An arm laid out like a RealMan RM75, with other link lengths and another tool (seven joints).
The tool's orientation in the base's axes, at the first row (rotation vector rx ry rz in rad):
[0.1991, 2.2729, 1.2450]
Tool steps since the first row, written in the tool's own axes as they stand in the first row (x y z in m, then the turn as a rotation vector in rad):
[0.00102, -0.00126, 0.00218, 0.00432, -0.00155, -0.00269]
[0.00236, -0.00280, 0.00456, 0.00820, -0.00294, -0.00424]
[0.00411, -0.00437, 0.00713, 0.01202, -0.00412, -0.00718]
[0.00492, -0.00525, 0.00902, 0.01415, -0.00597, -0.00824]
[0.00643, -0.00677, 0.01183, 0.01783, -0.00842, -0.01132]
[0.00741, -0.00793, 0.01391, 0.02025, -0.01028, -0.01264]
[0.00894, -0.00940, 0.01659, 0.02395, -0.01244, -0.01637]
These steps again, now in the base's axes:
[0.00042, 0.00128, -0.00236, -0.00486, -0.00125, -0.00176]
[0.00072, 0.00267, -0.00516, -0.00878, -0.00174, -0.00372]
[0.00077, 0.00433, -0.00822, -0.01339, -0.00315, -0.00488]
[0.00117, 0.00553, -0.01006, -0.01551, -0.00419, -0.00675]
[0.00154, 0.00731, -0.01309, -0.01992, -0.00647, -0.00884]
[0.00194, 0.00855, -0.01531, -0.02243, -0.00759, -0.01072]
[0.00221, 0.01027, -0.01825, -0.02723, -0.01019, -0.01230]

